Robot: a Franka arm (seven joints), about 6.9 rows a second.
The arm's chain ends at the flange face. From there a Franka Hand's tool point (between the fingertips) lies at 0.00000 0.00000 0.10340 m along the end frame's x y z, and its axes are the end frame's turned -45 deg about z.
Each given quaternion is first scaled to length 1.
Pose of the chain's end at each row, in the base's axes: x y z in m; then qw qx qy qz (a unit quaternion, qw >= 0):
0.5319 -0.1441 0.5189 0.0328 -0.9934 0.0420 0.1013
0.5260 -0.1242 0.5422 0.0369 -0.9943 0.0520 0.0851
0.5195 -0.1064 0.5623 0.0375 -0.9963 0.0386 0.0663
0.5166 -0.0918 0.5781 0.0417 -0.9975 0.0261 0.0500
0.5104 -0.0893 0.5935 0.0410 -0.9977 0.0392 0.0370
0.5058 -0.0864 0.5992 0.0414 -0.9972 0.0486 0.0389
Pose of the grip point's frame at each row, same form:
0.5114 -0.1365 0.4178 0.0691 -0.9339 -0.3414 0.0810
0.5089 -0.1157 0.4406 0.0667 -0.9385 -0.3325 0.0645
0.5061 -0.0981 0.4601 0.0600 -0.9353 -0.3456 0.0469
0.5065 -0.0829 0.4756 0.0577 -0.9316 -0.3576 0.0302
0.5031 -0.0805 0.4907 0.0520 -0.9368 -0.3456 0.0185
0.4982 -0.0775 0.4965 0.0531 -0.9399 -0.3367 0.0201

